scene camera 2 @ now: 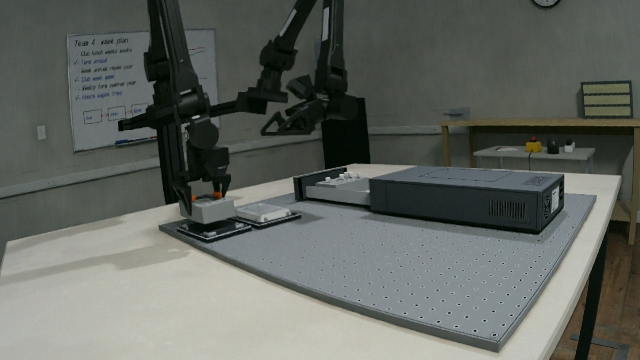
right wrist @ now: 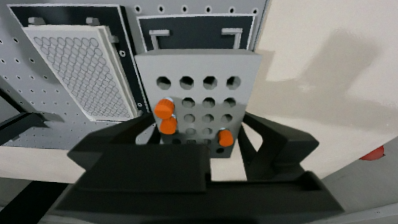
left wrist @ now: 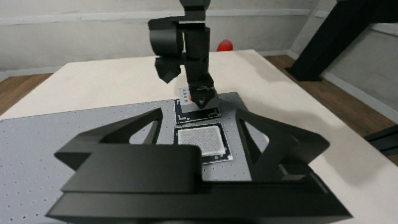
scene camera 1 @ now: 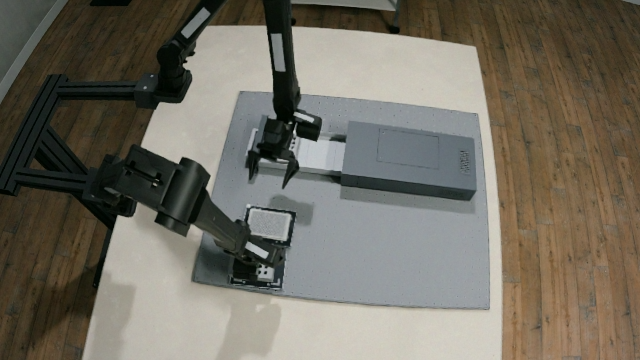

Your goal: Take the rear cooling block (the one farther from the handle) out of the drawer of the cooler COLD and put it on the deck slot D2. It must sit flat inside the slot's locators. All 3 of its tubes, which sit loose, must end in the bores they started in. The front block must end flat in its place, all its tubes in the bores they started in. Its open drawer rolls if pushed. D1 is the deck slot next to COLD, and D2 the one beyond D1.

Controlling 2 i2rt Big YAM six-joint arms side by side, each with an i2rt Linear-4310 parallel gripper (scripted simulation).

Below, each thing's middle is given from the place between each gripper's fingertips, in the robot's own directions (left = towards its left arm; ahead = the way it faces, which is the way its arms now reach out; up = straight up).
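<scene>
My right hand: 5 cm above deck slot D2 (scene camera 2: pixel 216 225), 1 cm short of it. Cooling block (scene camera 2: pixel 206 209): right at my right hand. White plate (scene camera 1: pixel 272 225): 4 cm below my right hand, 1 cm ahead of it, 15 cm to the left of it. Deck slot D1 (right wrist: pixel 114 23): 5 cm below my right hand, 1 cm ahead of it, 15 cm to the left of it.
White plate: 19 cm below my left hand (scene camera 2: pixel 268 133), 1 cm behind it, 5 cm to the right of it. Cooling block: 15 cm below my left hand, 1 cm behind it, 20 cm to the right of it. Deck slot D2: 20 cm below my left hand, 19 cm to the right of it. Deck slot D1: 20 cm below my left hand, 1 cm behind it, 5 cm to the right of it.
</scene>
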